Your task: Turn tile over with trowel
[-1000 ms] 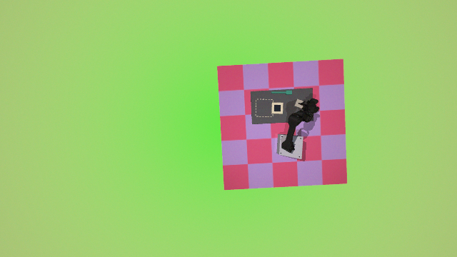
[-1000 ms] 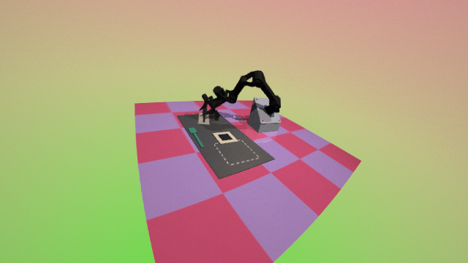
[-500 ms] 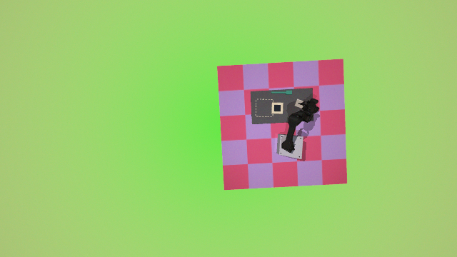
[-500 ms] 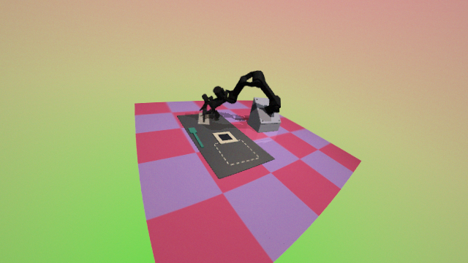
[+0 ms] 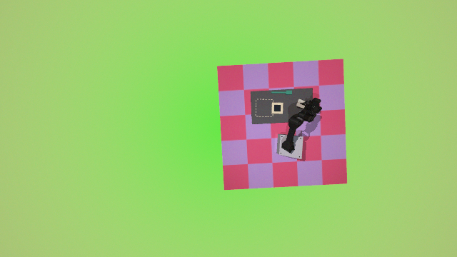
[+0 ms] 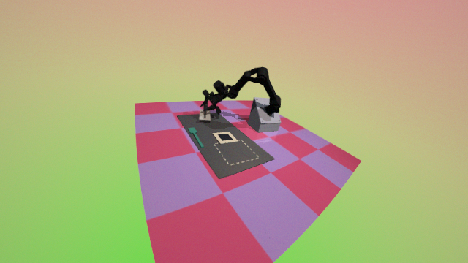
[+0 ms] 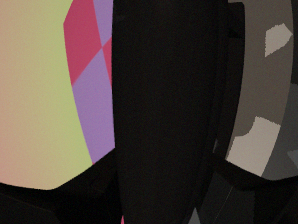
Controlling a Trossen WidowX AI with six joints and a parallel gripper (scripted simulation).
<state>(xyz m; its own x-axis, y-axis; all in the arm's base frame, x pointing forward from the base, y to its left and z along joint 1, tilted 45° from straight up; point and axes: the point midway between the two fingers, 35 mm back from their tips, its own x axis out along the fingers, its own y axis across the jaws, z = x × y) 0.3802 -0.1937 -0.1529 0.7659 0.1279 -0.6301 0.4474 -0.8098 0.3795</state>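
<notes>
Right now the dark mat is 23 cm to the left of my gripper tip and 10 cm below it. Round my gripper tip: green trowel (20 cm to the left, 13 cm ahead, 7 cm below); cream tile (28 cm to the left, 7 cm below, 2 cm behind).
</notes>
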